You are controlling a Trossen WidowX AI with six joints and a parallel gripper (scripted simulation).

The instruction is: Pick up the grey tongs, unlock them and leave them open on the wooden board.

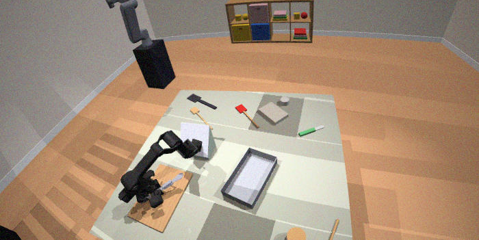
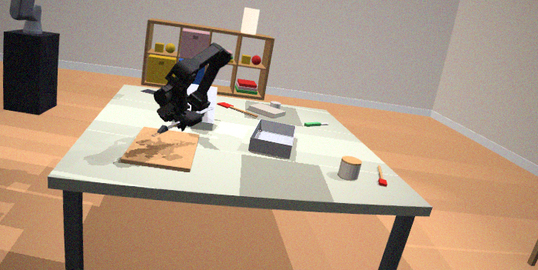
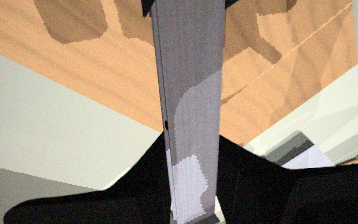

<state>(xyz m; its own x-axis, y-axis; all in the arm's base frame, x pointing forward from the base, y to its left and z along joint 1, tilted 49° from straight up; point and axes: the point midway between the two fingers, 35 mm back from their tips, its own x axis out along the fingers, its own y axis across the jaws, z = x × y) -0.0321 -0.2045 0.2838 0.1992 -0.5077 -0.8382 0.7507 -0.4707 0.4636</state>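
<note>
My gripper tip is now 6 cm past the wooden board and 8 cm above it. The rest, counted from my gripper tip: roasting tin 38 cm ahead, 26 cm to the left, 6 cm below; lidded jar 67 cm ahead, 5 cm below; red spatula 19 cm ahead, 74 cm to the left, 8 cm below.
</note>
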